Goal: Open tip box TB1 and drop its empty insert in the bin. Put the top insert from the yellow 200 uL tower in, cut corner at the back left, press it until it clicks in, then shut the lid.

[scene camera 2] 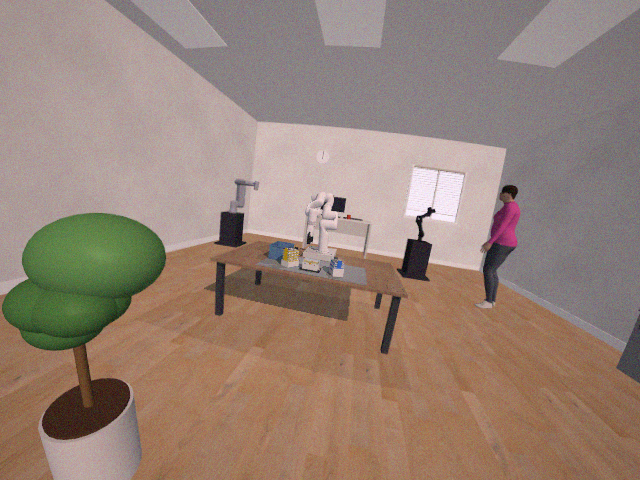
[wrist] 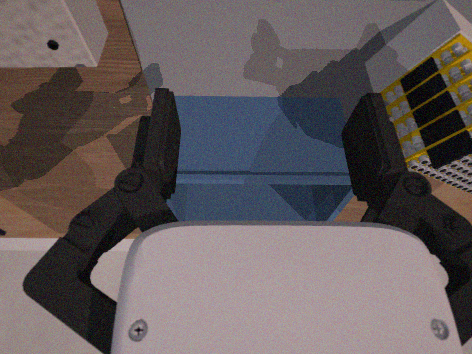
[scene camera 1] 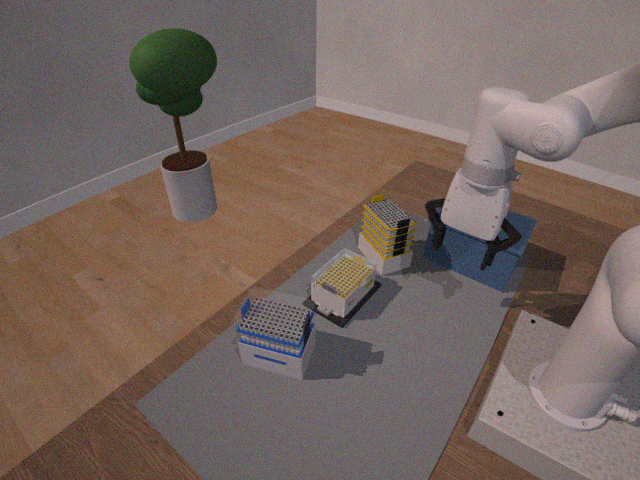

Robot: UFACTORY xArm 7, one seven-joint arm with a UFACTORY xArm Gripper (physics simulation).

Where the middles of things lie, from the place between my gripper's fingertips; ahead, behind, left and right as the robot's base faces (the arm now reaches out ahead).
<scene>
My gripper is now 24 cm to the left of the blue bin (scene camera 1: 463,253) and 11 cm above it. Round my hand: blue-trimmed tip box (scene camera 1: 276,332) 23 cm ahead, 26 cm to the left, 11 cm below.
</scene>
